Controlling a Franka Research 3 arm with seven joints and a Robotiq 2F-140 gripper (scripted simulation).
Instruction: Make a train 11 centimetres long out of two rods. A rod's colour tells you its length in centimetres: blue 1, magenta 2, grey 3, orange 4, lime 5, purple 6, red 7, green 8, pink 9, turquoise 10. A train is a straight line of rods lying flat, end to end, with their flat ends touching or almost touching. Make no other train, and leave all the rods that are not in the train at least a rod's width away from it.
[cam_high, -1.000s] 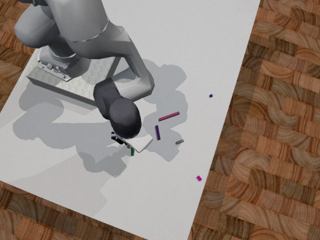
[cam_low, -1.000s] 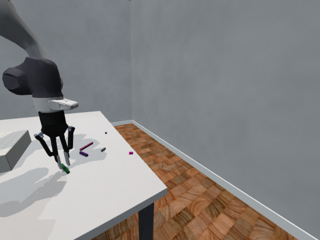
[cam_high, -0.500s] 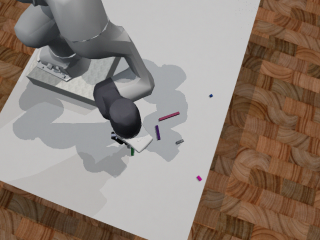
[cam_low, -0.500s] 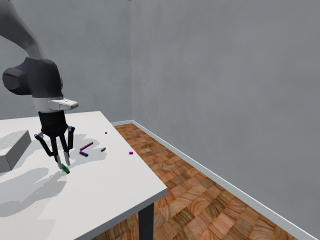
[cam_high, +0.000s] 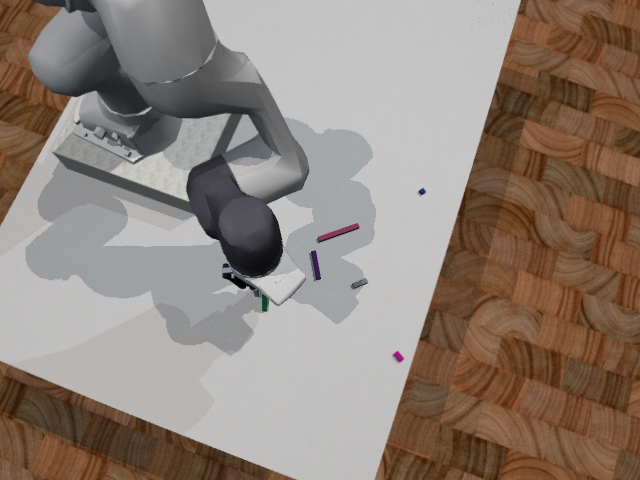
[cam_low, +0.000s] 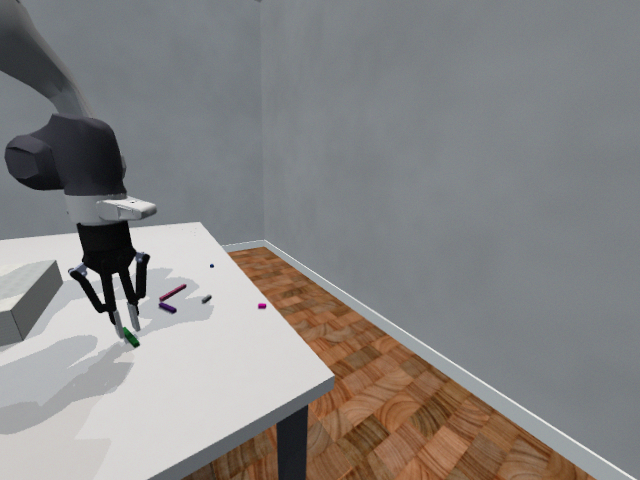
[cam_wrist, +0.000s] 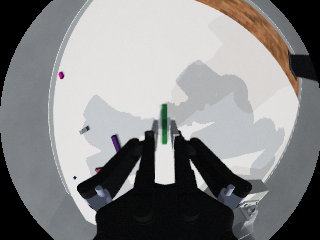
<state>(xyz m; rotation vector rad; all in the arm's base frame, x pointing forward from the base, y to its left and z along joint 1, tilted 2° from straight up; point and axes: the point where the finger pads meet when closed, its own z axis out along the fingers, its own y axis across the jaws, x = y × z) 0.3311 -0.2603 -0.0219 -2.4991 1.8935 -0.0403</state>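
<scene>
Now: the green rod 50 mm below my hand. Also, from my hand: grey rod: 180 mm ahead, 70 mm to the left, 50 mm below; then pink rod: 110 mm ahead, 160 mm to the left, 50 mm below; then purple rod: 80 mm ahead, 80 mm to the left, 50 mm below.
</scene>
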